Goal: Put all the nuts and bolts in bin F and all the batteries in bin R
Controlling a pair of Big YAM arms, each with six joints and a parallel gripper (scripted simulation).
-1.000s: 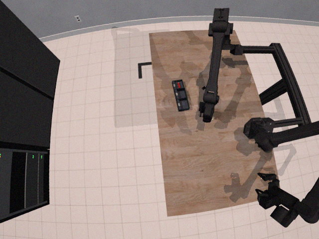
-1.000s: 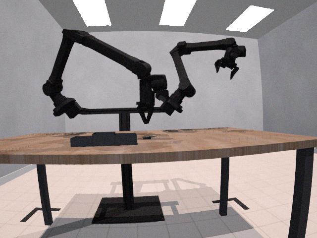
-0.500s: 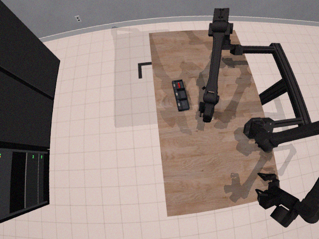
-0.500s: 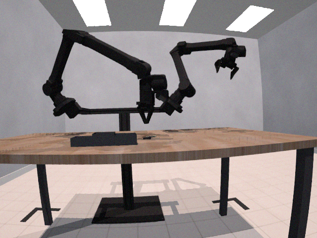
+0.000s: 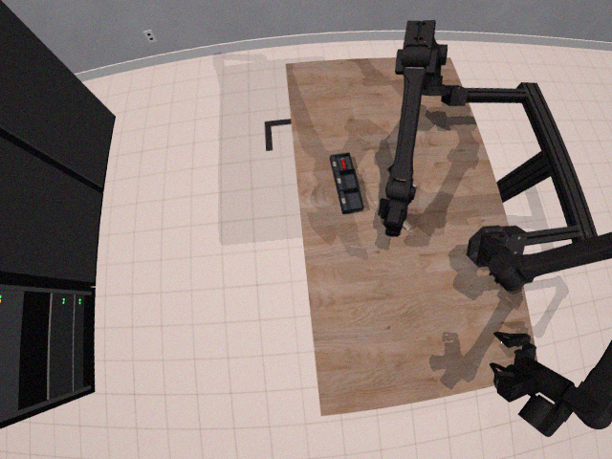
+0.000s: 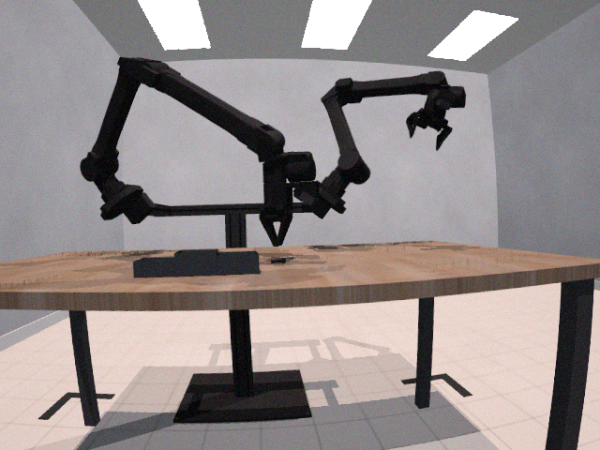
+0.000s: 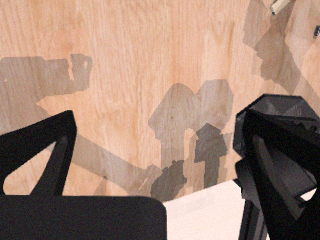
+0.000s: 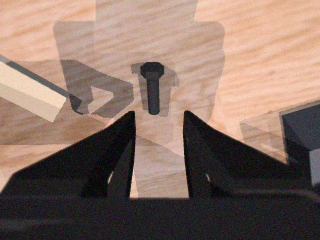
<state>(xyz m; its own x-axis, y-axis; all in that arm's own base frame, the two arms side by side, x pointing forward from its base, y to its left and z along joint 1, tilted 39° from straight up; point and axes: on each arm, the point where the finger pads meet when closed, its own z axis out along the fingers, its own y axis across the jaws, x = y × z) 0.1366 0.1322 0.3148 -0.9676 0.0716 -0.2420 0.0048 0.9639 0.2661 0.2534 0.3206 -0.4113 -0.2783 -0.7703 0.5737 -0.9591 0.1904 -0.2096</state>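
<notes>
Now: right hand 1 cm to the right of the black bolt and 5 cm above it. Round my right hand: beige block 8 cm behind, 3 cm to the left, 5 cm below; black three-compartment bin row 12 cm ahead, 18 cm to the right, 3 cm below; silver piece 16 cm behind, 12 cm to the right, 4 cm below.
</notes>
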